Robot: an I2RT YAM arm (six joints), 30 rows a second.
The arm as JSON. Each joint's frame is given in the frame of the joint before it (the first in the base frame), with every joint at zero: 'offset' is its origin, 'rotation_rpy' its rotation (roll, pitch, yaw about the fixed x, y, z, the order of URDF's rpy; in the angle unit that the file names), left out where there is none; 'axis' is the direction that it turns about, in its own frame. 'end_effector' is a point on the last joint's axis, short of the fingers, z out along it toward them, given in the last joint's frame.
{
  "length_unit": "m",
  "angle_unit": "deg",
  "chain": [
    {
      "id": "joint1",
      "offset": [
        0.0,
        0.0,
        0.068
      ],
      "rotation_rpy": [
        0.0,
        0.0,
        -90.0
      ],
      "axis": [
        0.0,
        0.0,
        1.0
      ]
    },
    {
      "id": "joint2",
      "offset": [
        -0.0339,
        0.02,
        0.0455
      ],
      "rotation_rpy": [
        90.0,
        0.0,
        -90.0
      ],
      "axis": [
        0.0,
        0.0,
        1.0
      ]
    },
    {
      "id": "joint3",
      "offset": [
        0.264,
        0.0,
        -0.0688
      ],
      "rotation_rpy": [
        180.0,
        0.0,
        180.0
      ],
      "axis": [
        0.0,
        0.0,
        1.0
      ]
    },
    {
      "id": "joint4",
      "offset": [
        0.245,
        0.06,
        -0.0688
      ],
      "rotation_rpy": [
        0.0,
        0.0,
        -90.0
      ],
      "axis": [
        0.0,
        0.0,
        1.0
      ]
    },
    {
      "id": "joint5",
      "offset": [
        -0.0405,
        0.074,
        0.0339
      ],
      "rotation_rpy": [
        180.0,
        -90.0,
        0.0
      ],
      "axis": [
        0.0,
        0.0,
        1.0
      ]
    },
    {
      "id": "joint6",
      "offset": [
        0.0,
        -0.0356,
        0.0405
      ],
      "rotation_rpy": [
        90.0,
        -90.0,
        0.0
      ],
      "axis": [
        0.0,
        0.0,
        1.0
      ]
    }
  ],
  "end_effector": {
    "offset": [
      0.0,
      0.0,
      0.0
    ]
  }
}
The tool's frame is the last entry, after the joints.
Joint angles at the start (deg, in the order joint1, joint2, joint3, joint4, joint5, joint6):
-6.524, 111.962, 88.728, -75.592, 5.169, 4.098
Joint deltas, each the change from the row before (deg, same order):
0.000, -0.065, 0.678, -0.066, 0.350, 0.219
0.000, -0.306, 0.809, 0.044, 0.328, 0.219
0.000, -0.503, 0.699, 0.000, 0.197, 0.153
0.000, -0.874, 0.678, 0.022, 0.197, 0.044
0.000, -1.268, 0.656, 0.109, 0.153, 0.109
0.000, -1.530, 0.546, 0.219, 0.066, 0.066
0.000, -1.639, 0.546, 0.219, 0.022, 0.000
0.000, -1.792, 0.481, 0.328, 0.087, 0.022
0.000, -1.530, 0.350, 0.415, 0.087, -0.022
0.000, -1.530, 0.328, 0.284, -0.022, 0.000
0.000, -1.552, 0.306, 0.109, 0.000, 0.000
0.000, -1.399, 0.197, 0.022, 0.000, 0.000
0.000, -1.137, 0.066, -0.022, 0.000, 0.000
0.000, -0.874, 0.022, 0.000, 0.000, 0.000
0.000, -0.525, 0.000, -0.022, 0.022, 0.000
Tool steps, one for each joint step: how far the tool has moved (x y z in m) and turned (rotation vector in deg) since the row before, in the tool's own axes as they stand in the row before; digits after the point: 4 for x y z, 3 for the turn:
-0.0011, -0.0004, -0.0033, 0.300, -0.698, 0.282
-0.0009, -0.0006, -0.0052, 0.238, -1.175, 0.334
-0.0001, -0.0007, -0.0059, 0.100, -1.208, 0.278
0.0008, -0.0010, -0.0079, 0.068, -1.576, 0.212
0.0017, -0.0013, -0.0100, -0.016, -2.026, 0.333
0.0023, -0.0015, -0.0111, -0.128, -2.278, 0.323
0.0025, -0.0016, -0.0118, -0.182, -2.382, 0.271
0.0028, -0.0017, -0.0125, -0.135, -2.582, 0.318
0.0021, -0.0015, -0.0105, -0.109, -2.279, 0.242
0.0023, -0.0014, -0.0105, -0.204, -2.118, 0.248
0.0027, -0.0015, -0.0106, -0.167, -1.947, 0.227
0.0027, -0.0013, -0.0092, -0.138, -1.601, 0.187
0.0024, -0.0010, -0.0071, -0.100, -1.169, 0.136
0.0019, -0.0008, -0.0053, -0.076, -0.887, 0.104
0.0012, -0.0005, -0.0032, -0.021, -0.500, 0.058

